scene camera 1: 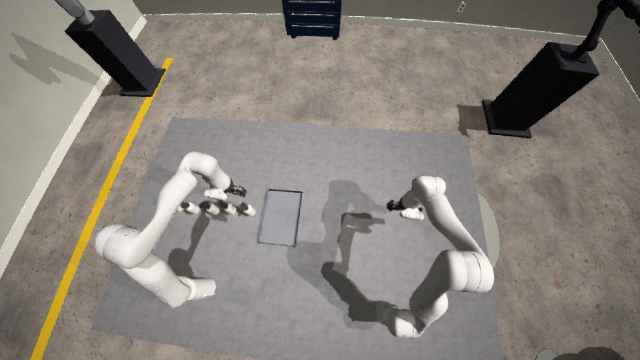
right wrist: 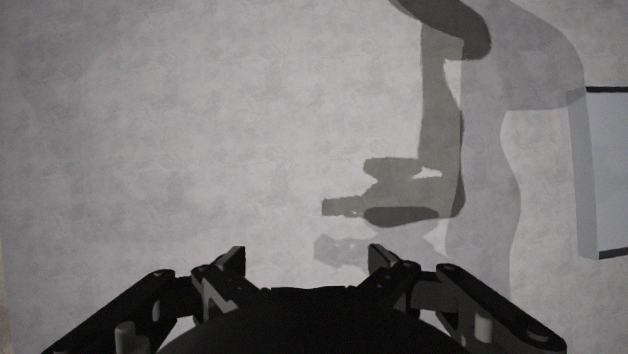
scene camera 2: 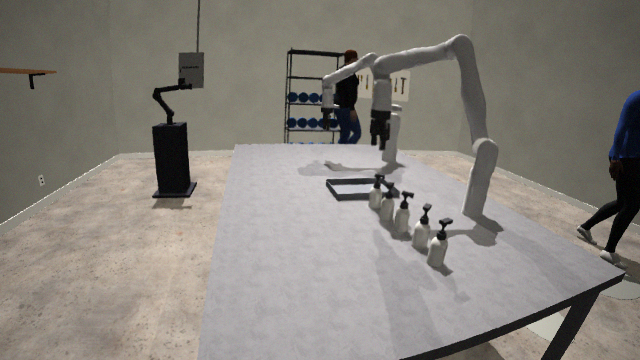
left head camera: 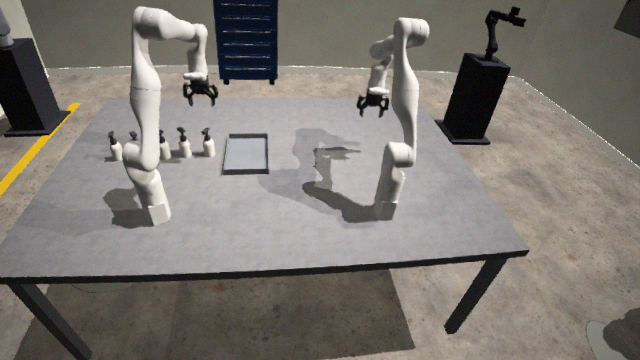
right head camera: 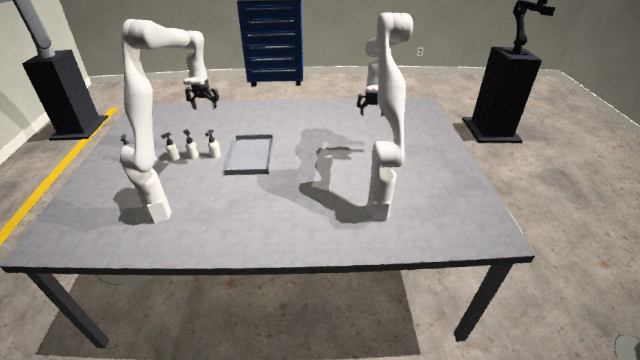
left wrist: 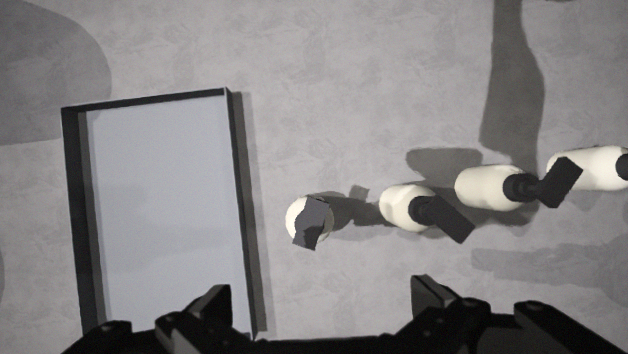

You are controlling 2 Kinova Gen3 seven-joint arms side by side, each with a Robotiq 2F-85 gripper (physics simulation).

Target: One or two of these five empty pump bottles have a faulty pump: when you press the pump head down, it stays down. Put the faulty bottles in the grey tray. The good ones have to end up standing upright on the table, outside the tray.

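Frame: origin at the left arm's base, x ahead, y left, z up, level; centimetres.
Seen in the pictures: left gripper, fingertip midpoint: [scene camera 1: 234, 194] [scene camera 2: 377, 147] [left head camera: 202, 105] [right head camera: 205, 109] [left wrist: 321, 300]; right gripper, fingertip midpoint: [scene camera 1: 399, 211] [right wrist: 307, 259] [scene camera 2: 326, 130] [left head camera: 370, 116] [right head camera: 372, 115]; left arm's base at its link origin: [scene camera 1: 206, 287] [scene camera 2: 471, 213] [left head camera: 158, 216] [right head camera: 159, 213]; right arm's base at its link origin: [scene camera 1: 384, 311] [scene camera 2: 387, 160] [left head camera: 382, 211] [right head camera: 377, 212].
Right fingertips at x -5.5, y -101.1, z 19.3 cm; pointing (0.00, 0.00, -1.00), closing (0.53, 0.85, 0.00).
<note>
Offsets run from my right fingertips to a thing's middle. Level surfaces: height alone.
Five white pump bottles with black heads stand upright in a row beside the grey tray {dx +24.9, dy +53.2, dz -17.8 cm} [left head camera: 246, 172] [scene camera 1: 280, 244] [scene camera 2: 350, 198] [left wrist: 240, 200]. The bottle nearest the tray {dx +34.5, dy +68.6, dz -12.3 cm} [left head camera: 208, 147] [scene camera 2: 375, 198] [left wrist: 292, 216], the second bottle {dx +39.9, dy +78.4, dz -12.3 cm} [left head camera: 185, 148] [scene camera 2: 386, 209] [left wrist: 397, 206], the third bottle {dx +43.4, dy +87.5, dz -12.3 cm} [scene camera 2: 401, 220] [left wrist: 477, 187], the fourth bottle {dx +48.4, dy +98.4, dz -12.3 cm} [scene camera 2: 420, 237] and the farthest bottle {dx +53.5, dy +107.0, dz -12.3 cm} [left head camera: 116, 151] [scene camera 2: 437, 252] show. I cannot tell whether any head is stuck down. My left gripper [left head camera: 201, 103] [left wrist: 321, 300] is open, above the table near the tray-side bottles. My right gripper [left head camera: 373, 114] [right wrist: 307, 259] is open, high on the right.
The left arm's links hide part of the bottle row in both head views. A blue drawer cabinet [left head camera: 247, 40] stands behind the table {dz -19.3 cm} [left head camera: 275, 240]. Black pedestals [left head camera: 477, 97] [scene camera 2: 171, 157] stand on the floor. A person [scene camera 2: 348, 92] stands by a rack behind the table.
</note>
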